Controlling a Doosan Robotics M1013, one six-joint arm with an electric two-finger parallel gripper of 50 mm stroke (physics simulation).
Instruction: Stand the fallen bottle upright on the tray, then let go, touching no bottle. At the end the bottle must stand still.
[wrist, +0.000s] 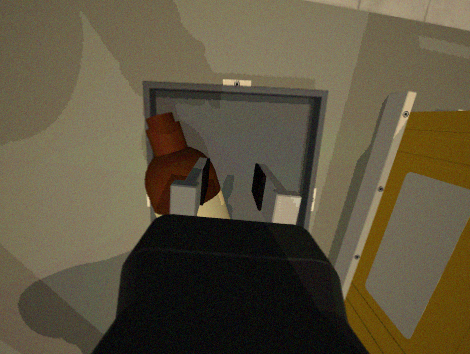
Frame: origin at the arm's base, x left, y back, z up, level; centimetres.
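Seen in the pictures: gripper, fingertip midpoint: (231, 175).
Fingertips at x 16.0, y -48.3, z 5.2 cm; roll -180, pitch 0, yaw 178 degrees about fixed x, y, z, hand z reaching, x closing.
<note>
Pixels of each thing's top centre, then the offset from my fingertips to it. "spot": a spot on its surface instead.
- brown bottle at its top centre: (176, 200) dy +3.5, dx +4.7, dz -3.0 cm
- grey square tray at a spot on its surface: (265, 130) spot: dy -2.9, dx -4.0, dz -10.4 cm
- yellow rack at a spot on its surface: (430, 145) spot: dy -3.0, dx -19.1, dz -4.4 cm
- grey rail at a spot on its surface: (378, 165) spot: dy +0.0, dx -17.6, dz -8.8 cm
A brown bottle (175, 172) with a cream label lies on its side in the left part of the grey square tray (265, 130). Its neck points to the upper left, and the cap end overlaps the tray's left rim in this view. Its lower body and base are hidden behind the left finger and the black gripper housing. My gripper (231, 175) is open, its two fingers well apart with nothing held between the black pads. It is above the tray, and the left finger covers part of the bottle in this view.
A yellow rack (430, 145) with a grey side panel stands to the right of the tray. A grey rail (378, 165) with screws runs along its left edge. Small white tabs sit at the tray's edges. A tiled surface shows at the top right. Shadows fall across the left side.
</note>
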